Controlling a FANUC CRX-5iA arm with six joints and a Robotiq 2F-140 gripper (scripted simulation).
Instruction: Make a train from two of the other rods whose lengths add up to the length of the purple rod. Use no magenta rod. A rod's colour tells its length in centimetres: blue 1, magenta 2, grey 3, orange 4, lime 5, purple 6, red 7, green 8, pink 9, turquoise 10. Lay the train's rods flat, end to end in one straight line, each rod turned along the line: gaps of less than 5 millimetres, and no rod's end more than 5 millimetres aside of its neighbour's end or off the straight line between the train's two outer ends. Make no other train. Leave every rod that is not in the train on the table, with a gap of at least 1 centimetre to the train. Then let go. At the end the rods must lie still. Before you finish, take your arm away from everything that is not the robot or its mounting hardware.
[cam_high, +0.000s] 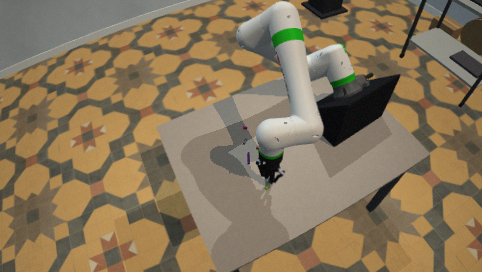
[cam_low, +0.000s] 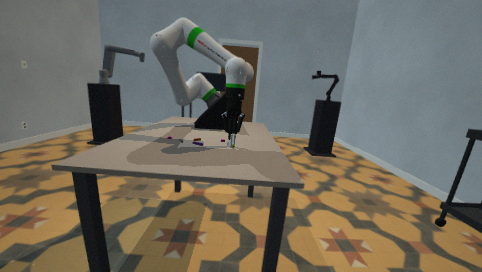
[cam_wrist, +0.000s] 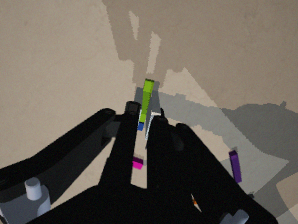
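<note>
Now: the lime rod 3 cm below my hand. The rest, counted from my hand: orange rod 19 cm to the right, 6 cm behind, 3 cm below; then blue rod 3 cm below, 3 cm behind, 2 cm to the right; then purple rod 17 cm to the right, 3 cm below, 1 cm ahead.
</note>
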